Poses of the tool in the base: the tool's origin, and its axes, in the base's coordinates. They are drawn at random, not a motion.
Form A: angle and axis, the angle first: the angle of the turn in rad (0 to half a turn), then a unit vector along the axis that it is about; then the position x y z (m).
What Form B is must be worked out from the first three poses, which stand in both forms.
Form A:
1: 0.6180, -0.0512, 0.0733, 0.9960, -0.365, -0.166, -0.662
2: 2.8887, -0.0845, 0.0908, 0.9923, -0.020, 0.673, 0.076
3: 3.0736, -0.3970, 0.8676, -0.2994, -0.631, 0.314, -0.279
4: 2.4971, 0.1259, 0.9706, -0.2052, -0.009, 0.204, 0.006
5: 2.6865, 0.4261, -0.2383, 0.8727, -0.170, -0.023, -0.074
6: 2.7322, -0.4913, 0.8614, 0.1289, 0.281, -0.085, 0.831
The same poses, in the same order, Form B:
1:
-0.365, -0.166, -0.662
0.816, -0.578, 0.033
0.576, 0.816, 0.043
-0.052, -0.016, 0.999

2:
-0.020, 0.673, 0.076
-0.954, -0.263, -0.142
0.233, -0.952, 0.198
-0.188, 0.156, 0.970

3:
-0.631, 0.314, -0.279
-0.683, -0.668, 0.296
-0.708, 0.506, -0.492
0.179, -0.546, -0.819

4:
-0.009, 0.204, 0.006
-0.771, 0.343, 0.537
0.097, 0.896, -0.434
-0.630, -0.283, -0.724

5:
-0.170, -0.023, -0.074
-0.554, -0.576, 0.601
0.191, -0.790, -0.582
0.811, -0.207, 0.548

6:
0.281, -0.085, 0.831
-0.455, -0.863, 0.221
-0.760, 0.505, 0.408
-0.464, 0.017, -0.886

